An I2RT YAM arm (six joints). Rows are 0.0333 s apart.
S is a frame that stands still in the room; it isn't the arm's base.
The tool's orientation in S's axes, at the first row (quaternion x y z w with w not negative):
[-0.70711, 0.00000, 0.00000, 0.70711]
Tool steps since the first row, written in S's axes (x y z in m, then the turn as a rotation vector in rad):
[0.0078, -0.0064, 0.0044, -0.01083, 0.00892, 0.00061]
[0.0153, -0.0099, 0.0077, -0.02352, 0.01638, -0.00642]
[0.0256, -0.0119, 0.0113, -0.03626, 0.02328, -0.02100]
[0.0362, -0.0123, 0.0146, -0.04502, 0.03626, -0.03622]
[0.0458, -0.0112, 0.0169, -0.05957, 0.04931, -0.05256]
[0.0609, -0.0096, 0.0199, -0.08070, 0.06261, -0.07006]
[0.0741, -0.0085, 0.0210, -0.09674, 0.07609, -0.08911]
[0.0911, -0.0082, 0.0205, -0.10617, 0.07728, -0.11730]
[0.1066, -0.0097, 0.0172, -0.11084, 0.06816, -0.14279]
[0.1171, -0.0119, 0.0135, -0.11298, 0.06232, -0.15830]
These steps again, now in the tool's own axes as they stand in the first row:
[0.0078, -0.0044, -0.0064, -0.01083, -0.00061, 0.00892]
[0.0153, -0.0077, -0.0099, -0.02352, 0.00642, 0.01638]
[0.0256, -0.0113, -0.0119, -0.03626, 0.02100, 0.02328]
[0.0362, -0.0146, -0.0123, -0.04502, 0.03622, 0.03626]
[0.0458, -0.0169, -0.0112, -0.05957, 0.05256, 0.04931]
[0.0609, -0.0199, -0.0096, -0.08070, 0.07006, 0.06261]
[0.0741, -0.0210, -0.0085, -0.09674, 0.08911, 0.07609]
[0.0911, -0.0205, -0.0082, -0.10617, 0.11730, 0.07728]
[0.1066, -0.0172, -0.0097, -0.11084, 0.14279, 0.06816]
[0.1171, -0.0135, -0.0119, -0.11298, 0.15830, 0.06232]

